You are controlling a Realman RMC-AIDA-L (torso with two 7-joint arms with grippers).
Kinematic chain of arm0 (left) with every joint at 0, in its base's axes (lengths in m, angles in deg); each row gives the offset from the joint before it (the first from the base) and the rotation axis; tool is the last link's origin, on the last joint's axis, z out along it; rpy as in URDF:
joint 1: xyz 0 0 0.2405 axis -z
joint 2: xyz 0 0 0 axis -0.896 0.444 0
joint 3: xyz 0.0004 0.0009 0.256 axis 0.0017 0.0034 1
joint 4: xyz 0 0 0 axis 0.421 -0.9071 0.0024
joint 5: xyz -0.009 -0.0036 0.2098 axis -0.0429 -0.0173 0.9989
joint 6: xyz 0 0 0 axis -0.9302 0.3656 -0.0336
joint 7: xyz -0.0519 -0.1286 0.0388 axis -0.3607 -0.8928 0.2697
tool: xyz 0 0 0 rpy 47.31 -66.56 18.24
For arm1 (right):
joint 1: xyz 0 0 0.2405 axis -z
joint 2: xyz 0 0 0 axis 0.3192 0.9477 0
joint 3: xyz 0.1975 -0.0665 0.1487 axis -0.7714 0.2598 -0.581
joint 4: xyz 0 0 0 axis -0.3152 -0.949 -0.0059
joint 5: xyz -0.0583 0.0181 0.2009 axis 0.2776 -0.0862 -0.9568
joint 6: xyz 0 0 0 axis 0.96 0.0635 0.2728
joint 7: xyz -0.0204 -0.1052 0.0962 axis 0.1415 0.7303 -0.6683
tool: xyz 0 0 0 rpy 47.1 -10.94 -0.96
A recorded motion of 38 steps. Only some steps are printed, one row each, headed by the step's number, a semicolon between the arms.
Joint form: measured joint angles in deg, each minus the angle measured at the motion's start. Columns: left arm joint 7, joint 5, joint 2, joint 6, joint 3, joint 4, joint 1; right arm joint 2, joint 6, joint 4, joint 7, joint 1, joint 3, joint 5.
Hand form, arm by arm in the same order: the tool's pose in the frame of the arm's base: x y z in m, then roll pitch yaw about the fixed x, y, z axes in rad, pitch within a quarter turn. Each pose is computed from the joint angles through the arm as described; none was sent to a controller.
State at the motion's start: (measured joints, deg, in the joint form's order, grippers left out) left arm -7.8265 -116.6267 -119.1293 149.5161 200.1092 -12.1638 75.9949; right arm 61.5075 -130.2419 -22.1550 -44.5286 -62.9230 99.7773 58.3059
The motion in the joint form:
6: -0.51 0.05 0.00 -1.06 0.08 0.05 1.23; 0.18 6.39 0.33 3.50 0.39 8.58 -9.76
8: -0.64 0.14 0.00 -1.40 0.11 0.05 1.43; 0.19 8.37 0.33 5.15 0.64 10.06 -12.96
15: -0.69 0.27 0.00 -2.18 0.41 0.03 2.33; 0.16 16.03 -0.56 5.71 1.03 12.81 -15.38
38: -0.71 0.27 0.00 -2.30 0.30 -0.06 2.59; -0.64 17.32 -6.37 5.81 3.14 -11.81 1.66
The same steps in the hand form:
6: -0.3665 0.2450 -0.0263 -1.8118 -1.1309 0.1486; 0.1761 0.3201 -0.1127 3.1050 -0.3337 -0.2900
8: -0.3662 0.2462 -0.0270 -1.8246 -1.1311 0.1604; 0.1712 0.3177 -0.1181 3.0899 -0.2902 -0.2711
15: -0.3633 0.2516 -0.0292 -1.8568 -1.1264 0.1806; 0.1714 0.3254 -0.1270 -3.1196 -0.2317 -0.2737
38: -0.3622 0.2534 -0.0294 -1.8572 -1.1284 0.1786; 0.2301 0.3832 -0.0635 -2.8048 -0.1670 -0.5189

